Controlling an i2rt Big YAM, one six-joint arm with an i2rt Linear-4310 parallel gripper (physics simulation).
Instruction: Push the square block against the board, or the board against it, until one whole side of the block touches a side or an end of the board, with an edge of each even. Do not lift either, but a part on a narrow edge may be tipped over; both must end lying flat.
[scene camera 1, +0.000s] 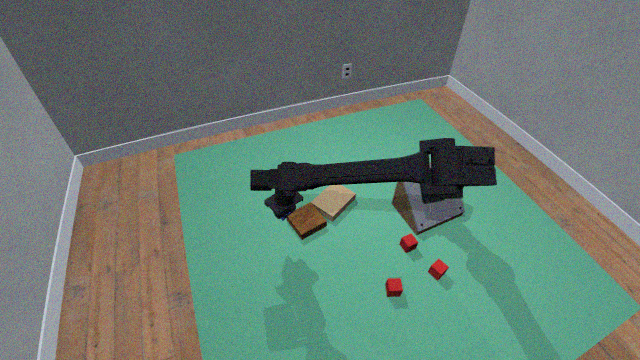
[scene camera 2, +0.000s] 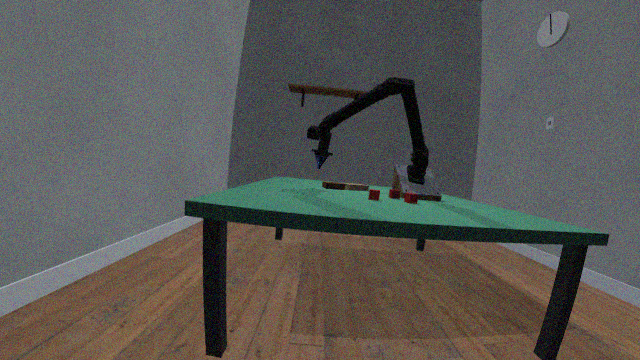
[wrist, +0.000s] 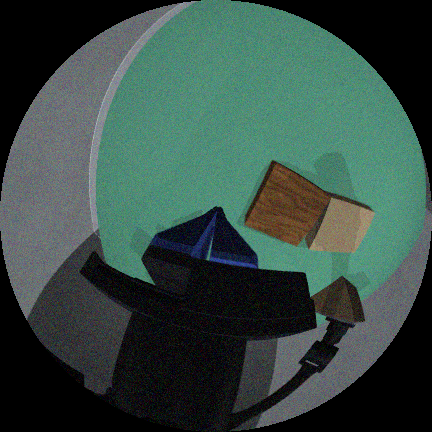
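Where they show: gripper, fingertip midpoint: (scene camera 1: 282, 218) (scene camera 2: 318, 169) (wrist: 217, 212); arm's base, origin of the base link: (scene camera 2: 415, 175) (wrist: 342, 318).
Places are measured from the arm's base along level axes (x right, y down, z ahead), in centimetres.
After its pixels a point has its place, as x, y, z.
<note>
The square block (scene camera 1: 306, 221) @[4.0, 8.7, 44.0] (wrist: 287, 204) @[6.0, 8.7, 44.7], dark brown, lies flat on the green table. The board (scene camera 1: 335, 201) @[9.6, 8.7, 31.5] (wrist: 342, 225) @[11.2, 8.6, 33.5], light tan and slightly longer, lies flat beside it. Their facing sides stand at a slight angle: they meet or nearly meet at one corner, and a narrow wedge gap opens towards the other end. In the scene camera 2 view both appear as a low strip, the block (scene camera 2: 334, 185) @[0.5, 9.7, 42.9] left of the board (scene camera 2: 358, 187) @[6.9, 10.0, 29.3]. My gripper (scene camera 1: 285, 216) @[2.2, 1.8, 52.5] (scene camera 2: 320, 167) @[2.2, 1.8, 52.5] (wrist: 217, 212) @[2.2, 1.8, 52.5] is shut and empty, raised above the table at the block's left, touching neither.
Three red cubes (scene camera 1: 409, 243) @[-15.2, 7.7, 14.7] (scene camera 1: 438, 269) @[-26.6, 7.7, 10.5] (scene camera 1: 394, 287) @[-27.6, 7.7, 26.3] stand on the table (scene camera 1: 240, 280) @[-9.9, 11.7, 69.3] (scene camera 2: 260, 207) @[-67.7, 11.7, 60.2], in front of the arm's grey wedge-shaped base (scene camera 1: 440, 215) @[-8.4, 7.6, -1.5] at the right. The arm spans above the board in the scene camera 1 view.
</note>
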